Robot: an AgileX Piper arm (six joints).
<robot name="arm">
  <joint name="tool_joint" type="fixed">
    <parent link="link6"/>
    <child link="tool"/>
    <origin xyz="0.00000 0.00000 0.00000" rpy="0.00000 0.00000 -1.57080"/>
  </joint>
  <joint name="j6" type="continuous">
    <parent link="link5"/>
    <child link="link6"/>
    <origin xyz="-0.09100 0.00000 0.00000" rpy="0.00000 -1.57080 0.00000"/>
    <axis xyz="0 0 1"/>
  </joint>
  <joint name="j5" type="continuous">
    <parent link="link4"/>
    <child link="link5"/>
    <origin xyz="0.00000 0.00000 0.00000" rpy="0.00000 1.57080 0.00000"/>
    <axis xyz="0 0 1"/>
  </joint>
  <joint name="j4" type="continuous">
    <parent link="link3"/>
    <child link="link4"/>
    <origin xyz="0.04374 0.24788 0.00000" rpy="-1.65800 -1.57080 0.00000"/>
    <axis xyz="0 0 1"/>
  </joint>
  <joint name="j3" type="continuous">
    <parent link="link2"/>
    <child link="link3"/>
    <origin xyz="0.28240 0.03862 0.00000" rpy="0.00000 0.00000 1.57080"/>
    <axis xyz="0 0 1"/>
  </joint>
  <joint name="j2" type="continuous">
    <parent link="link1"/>
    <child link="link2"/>
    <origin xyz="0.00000 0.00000 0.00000" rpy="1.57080 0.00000 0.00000"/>
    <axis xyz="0 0 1"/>
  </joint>
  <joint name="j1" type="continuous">
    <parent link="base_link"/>
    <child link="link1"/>
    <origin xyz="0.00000 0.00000 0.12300" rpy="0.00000 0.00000 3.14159"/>
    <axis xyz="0 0 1"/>
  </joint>
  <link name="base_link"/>
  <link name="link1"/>
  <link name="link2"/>
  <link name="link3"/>
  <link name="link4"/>
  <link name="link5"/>
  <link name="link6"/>
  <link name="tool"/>
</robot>
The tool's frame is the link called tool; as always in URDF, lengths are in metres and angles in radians. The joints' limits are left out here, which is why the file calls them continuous.
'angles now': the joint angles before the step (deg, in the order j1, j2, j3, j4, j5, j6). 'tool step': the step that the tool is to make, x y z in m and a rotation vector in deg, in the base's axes. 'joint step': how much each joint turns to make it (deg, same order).
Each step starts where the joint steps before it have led.
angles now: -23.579 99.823 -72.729 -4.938 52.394 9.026
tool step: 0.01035 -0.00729 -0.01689 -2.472 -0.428 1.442
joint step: -0.001 3.069 0.000 -2.499 -4.475 0.000
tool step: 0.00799 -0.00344 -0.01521 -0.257 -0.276 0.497
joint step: 0.000 2.645 -0.084 -0.333 -2.942 0.000
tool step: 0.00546 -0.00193 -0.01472 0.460 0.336 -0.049
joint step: 0.001 2.376 0.000 0.112 -1.880 0.228
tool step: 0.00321 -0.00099 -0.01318 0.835 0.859 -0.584
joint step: 0.000 2.041 0.000 0.228 -0.875 0.591
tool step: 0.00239 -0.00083 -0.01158 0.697 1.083 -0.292
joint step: 0.000 1.840 -0.129 0.122 -0.418 0.282
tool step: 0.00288 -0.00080 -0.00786 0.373 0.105 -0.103
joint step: 0.000 1.349 -0.214 0.275 -0.893 0.041
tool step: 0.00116 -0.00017 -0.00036 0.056 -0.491 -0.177
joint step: 0.000 0.137 -0.098 0.236 -0.463 0.090
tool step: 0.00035 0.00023 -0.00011 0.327 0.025 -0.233
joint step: 0.000 0.087 -0.142 0.370 0.210 0.001
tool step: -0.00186 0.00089 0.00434 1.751 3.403 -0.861
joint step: -0.001 0.134 -1.708 0.686 5.423 0.000
